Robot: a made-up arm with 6 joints.
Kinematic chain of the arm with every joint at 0, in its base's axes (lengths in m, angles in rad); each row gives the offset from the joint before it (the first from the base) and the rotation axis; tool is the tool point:
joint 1: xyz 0 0 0.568 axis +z
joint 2: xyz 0 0 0 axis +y
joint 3: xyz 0 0 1.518 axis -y
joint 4: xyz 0 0 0 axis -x
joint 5: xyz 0.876 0 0 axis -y
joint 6: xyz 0 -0.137 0 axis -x
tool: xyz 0 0 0
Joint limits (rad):
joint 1: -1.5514..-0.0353
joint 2: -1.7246..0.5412
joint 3: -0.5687..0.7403
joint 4: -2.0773..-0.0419
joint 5: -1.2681..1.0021
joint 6: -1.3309..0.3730
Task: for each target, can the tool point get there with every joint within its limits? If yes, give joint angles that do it. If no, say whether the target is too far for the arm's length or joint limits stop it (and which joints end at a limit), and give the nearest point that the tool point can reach.
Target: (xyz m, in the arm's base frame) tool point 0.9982 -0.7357 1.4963
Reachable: yes | joints -0.5505 0.3437 -0.1612 -0.6991 0.6033 -0.3223
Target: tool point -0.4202 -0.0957 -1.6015
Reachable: no: joint limits stop it (at a limit: joint 1, joint 2, joint 3) | nearest point -1.0215 0.0275 1.0820 | short by 2.753 m
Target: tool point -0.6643 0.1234 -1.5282
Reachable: no: joint limits stop it (at a limit: joint 2, joint 3) | nearest point -1.0044 0.1866 1.0819 | short by 2.633 m
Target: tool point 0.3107 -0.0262 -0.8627
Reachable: no: joint limits stop it (at a limit: joint 2, joint 3) | nearest point 1.0452 -0.0881 1.0235 | short by 2.025 m
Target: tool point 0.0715 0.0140 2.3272
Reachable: yes | joints -0.4758 -0.4947 0.1502 -1.9071 -0.6859 -0.9896
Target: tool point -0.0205 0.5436 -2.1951
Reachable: no: too far | nearest point -0.0385 1.0209 1.0819 | short by 3.312 m
